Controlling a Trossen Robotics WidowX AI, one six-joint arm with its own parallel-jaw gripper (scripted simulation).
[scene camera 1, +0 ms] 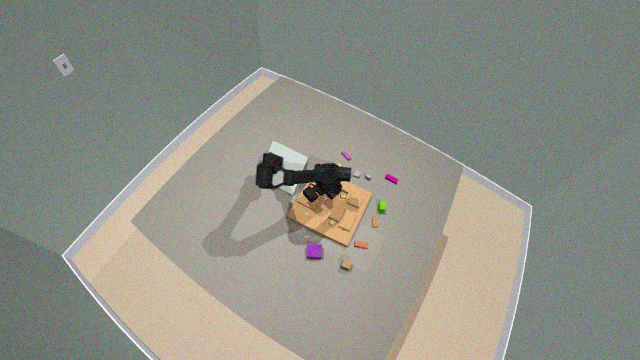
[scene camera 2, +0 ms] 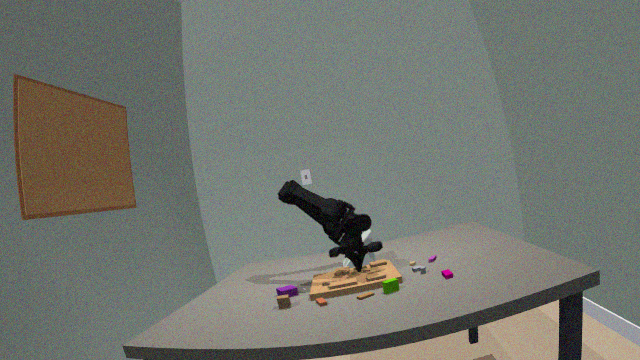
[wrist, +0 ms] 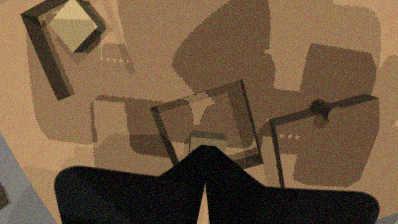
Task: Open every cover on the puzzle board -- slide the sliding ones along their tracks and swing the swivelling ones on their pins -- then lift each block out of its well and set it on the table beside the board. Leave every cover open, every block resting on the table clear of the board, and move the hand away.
Labels:
One and the same spot on a tan puzzle board: (wrist: 129, 103) is (scene camera 2: 368, 272).

